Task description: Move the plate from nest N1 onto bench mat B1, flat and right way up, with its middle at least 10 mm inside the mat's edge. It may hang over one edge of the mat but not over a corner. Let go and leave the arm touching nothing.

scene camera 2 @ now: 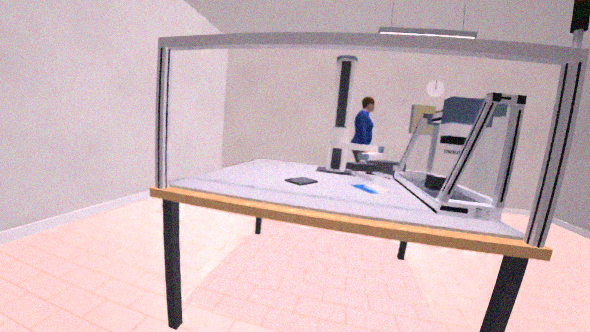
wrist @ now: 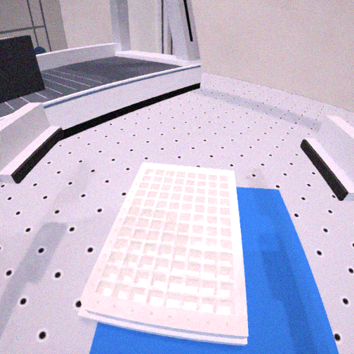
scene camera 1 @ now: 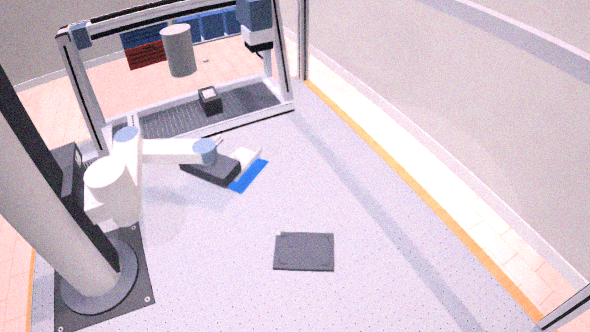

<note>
I see my gripper (scene camera 1: 239, 143), a white plate (wrist: 172, 265) and a blue bench mat B1 (wrist: 283, 302).
My gripper shows as well in the wrist view (wrist: 181, 120).
</note>
